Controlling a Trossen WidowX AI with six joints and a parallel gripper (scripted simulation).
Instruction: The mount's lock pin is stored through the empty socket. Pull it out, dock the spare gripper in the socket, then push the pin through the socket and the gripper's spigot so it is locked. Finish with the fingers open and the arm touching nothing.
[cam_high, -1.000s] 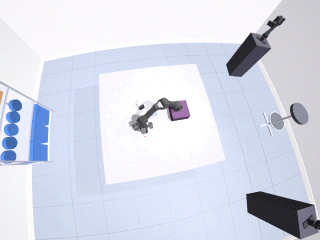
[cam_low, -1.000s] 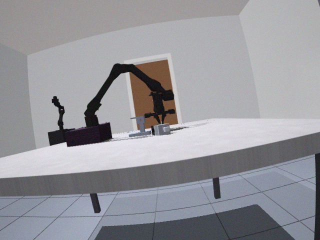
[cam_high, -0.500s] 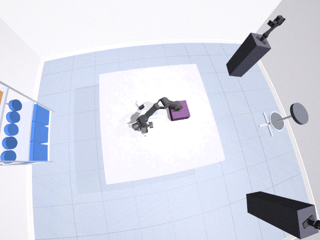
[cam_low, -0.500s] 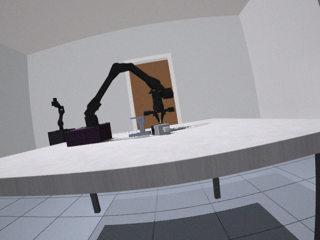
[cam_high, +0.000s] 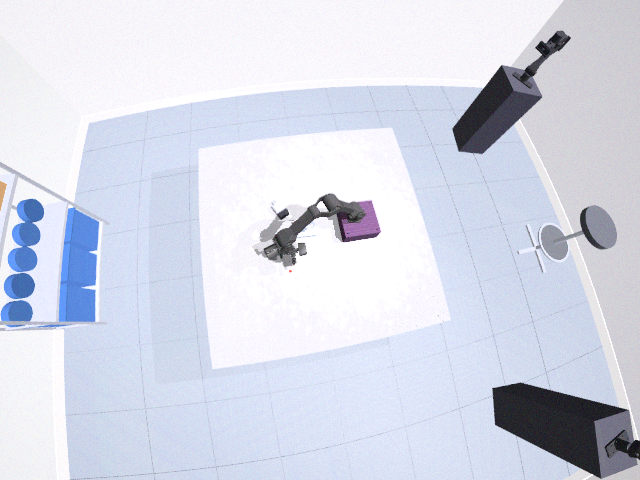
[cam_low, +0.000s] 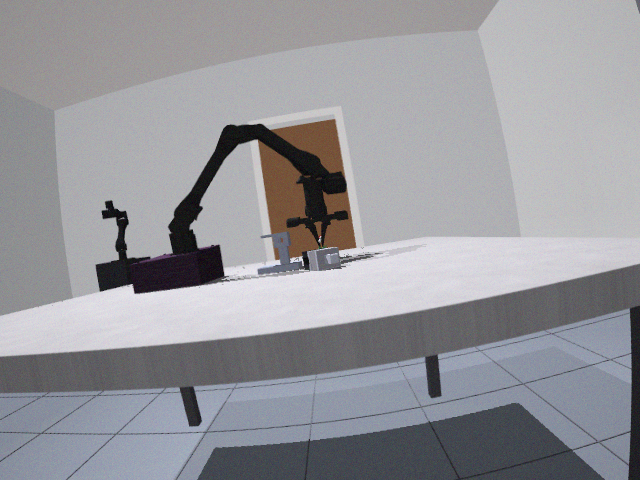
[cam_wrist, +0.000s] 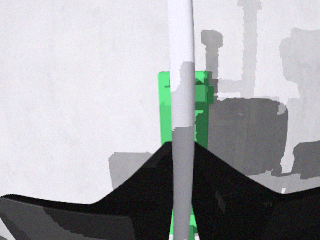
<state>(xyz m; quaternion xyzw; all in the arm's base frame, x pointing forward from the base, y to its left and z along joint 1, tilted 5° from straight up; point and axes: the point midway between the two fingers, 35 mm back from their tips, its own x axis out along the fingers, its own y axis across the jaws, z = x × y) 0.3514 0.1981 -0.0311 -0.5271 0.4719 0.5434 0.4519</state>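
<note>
My gripper tip is now 28 cm to the left of the spare gripper, 5 cm short of it and 2 cm above it. Also, from my gripper tip: grey mount: 16 cm to the right, 8 cm behind, 1 cm above.
</note>
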